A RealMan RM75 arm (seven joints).
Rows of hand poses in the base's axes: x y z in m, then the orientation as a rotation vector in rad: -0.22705 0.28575 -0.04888 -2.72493 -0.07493 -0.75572; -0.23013 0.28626 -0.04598 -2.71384 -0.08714 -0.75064; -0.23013 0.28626 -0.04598 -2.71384 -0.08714 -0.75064; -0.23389 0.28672 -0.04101 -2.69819 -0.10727 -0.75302; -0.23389 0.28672 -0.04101 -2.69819 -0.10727 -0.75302; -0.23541 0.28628 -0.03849 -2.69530 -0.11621 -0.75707; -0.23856 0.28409 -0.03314 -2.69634 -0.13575 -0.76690; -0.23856 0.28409 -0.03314 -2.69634 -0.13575 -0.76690; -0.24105 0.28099 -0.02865 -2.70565 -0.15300 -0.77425; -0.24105 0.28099 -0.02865 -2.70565 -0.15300 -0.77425; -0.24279 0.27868 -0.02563 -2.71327 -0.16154 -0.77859; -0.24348 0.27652 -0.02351 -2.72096 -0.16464 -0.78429; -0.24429 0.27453 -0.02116 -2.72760 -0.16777 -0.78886; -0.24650 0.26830 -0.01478 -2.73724 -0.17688 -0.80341; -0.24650 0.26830 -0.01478 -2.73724 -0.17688 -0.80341; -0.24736 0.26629 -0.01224 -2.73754 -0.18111 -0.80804
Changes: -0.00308 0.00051 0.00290 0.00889 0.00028 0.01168; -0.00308 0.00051 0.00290 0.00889 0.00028 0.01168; -0.00684 0.00097 0.00787 0.01869 -0.00610 0.02848; -0.00684 0.00097 0.00787 0.01869 -0.00610 0.02848; -0.00836 0.00053 0.01039 0.01856 -0.01030 0.03440; -0.01151 -0.00166 0.01574 0.01111 -0.01891 0.04525; -0.01151 -0.00166 0.01574 0.01111 -0.01891 0.04525; -0.01400 -0.00476 0.02023 -0.00309 -0.02419 0.05284; -0.01400 -0.00476 0.02023 -0.00309 -0.02419 0.05284; -0.01574 -0.00707 0.02325 -0.01309 -0.02675 0.05564; -0.01643 -0.00923 0.02537 -0.02220 -0.02960 0.05463; -0.01724 -0.01122 0.02772 -0.03010 -0.03187 0.05410; -0.01945 -0.01745 0.03410 -0.04439 -0.04089 0.05484; -0.01945 -0.01745 0.03410 -0.04439 -0.04089 0.05484; -0.02031 -0.01946 0.03664 -0.04670 -0.04437 0.05665
